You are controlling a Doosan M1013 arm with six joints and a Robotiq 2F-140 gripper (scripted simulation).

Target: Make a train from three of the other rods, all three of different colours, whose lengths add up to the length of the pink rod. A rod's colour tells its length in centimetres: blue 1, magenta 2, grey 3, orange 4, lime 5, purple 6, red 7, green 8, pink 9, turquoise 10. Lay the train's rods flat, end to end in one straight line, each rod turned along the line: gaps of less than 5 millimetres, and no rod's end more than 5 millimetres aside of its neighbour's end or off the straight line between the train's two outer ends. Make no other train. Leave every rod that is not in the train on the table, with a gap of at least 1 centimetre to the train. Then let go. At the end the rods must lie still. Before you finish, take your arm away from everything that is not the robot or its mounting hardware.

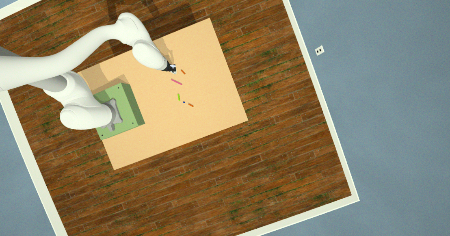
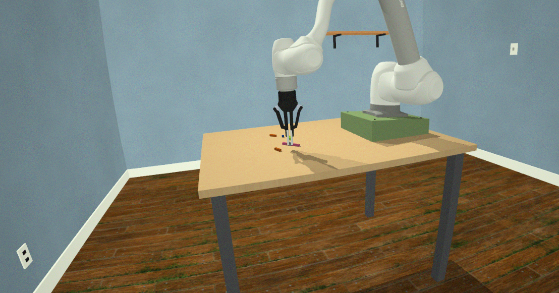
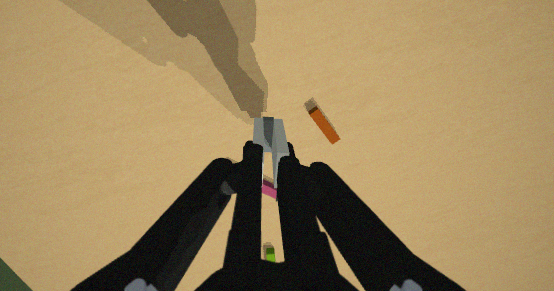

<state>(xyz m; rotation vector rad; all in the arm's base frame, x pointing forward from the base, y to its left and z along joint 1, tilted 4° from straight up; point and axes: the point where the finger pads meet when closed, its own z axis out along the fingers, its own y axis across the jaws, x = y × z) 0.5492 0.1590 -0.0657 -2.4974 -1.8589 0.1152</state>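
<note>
Right now the blue rod is 24 cm to the right of my hand, 6 cm below it and 1 cm behind it. The rest, counted from my hand: lime rod (19 cm to the right, 6 cm below, 4 cm behind); then grey rod (3 cm below); then pink rod (7 cm to the right, 6 cm below, 2 cm behind).
</note>
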